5 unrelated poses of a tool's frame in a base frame.
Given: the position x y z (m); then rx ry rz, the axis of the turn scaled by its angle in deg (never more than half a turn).
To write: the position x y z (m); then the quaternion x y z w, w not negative. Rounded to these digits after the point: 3 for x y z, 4 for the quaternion.
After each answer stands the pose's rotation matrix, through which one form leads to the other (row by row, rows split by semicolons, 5 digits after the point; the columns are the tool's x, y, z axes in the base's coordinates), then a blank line. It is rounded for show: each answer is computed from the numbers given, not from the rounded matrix.
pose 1, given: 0.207 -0.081 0.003 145.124 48.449 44.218
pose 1, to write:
0.207 -0.081 0.003 0.8964 0.2992 0.2731 0.1800
0.67172 0.43814 0.59735; 0.63479 -0.75610 -0.15925; 0.38188 0.48616 -0.78601

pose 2, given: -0.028 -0.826 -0.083 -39.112 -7.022 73.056
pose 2, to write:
-0.028 -0.826 -0.083 -0.3121 -0.0560 0.5830 0.7480
0.31388 -0.83723 -0.44780; 0.90720 0.12531 0.40161; -0.28013 -0.53230 0.79886

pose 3, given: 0.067 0.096 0.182 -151.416 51.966 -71.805
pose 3, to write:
0.067 0.096 0.182 -0.8623 0.2960 -0.4089 0.0397
0.49037 -0.47796 0.72876; -0.54287 -0.82168 -0.17361; 0.68179 -0.31049 -0.66239

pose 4, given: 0.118 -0.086 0.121 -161.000 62.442 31.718
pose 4, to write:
0.118 -0.086 0.121 -0.9163 0.3554 0.1805 0.0386
0.68223 -0.66522 -0.30337; -0.63734 -0.74443 0.19908; -0.35827 0.05753 -0.93184

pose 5, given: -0.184 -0.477 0.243 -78.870 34.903 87.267
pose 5, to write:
-0.184 -0.477 0.243 -0.5641 0.2496 0.6242 0.4795
0.09623 -0.88019 -0.46477; 0.31692 -0.41554 0.85258; -0.94356 -0.22934 0.23896

